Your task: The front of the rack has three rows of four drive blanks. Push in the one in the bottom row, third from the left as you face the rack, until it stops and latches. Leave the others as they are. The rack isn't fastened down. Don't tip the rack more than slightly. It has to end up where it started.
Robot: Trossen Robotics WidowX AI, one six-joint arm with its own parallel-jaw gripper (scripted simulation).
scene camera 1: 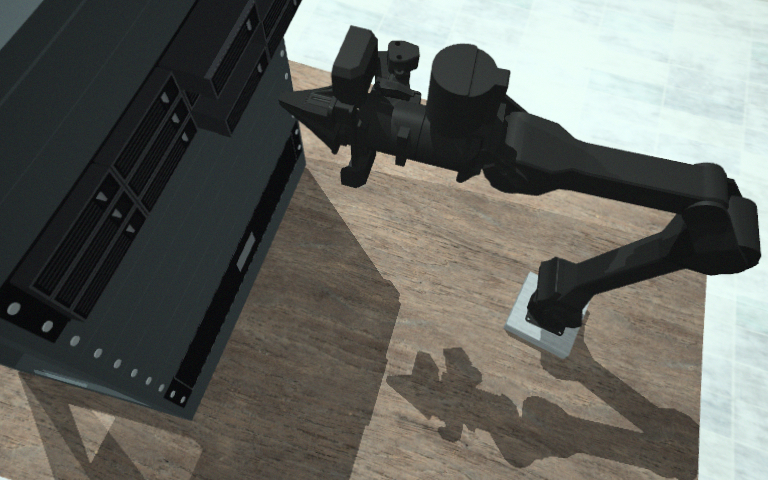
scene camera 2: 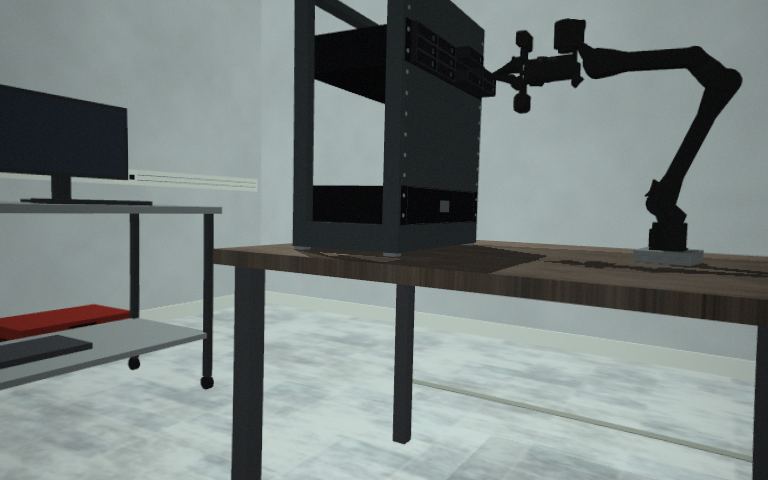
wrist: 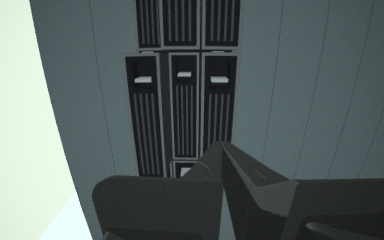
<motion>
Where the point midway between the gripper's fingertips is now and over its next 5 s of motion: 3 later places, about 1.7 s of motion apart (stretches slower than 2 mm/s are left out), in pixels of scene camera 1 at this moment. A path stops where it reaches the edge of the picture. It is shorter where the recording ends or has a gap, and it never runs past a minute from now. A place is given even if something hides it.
The gripper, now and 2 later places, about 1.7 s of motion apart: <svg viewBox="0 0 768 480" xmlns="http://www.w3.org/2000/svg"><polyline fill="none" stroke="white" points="280,98 244,89 226,84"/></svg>
</motion>
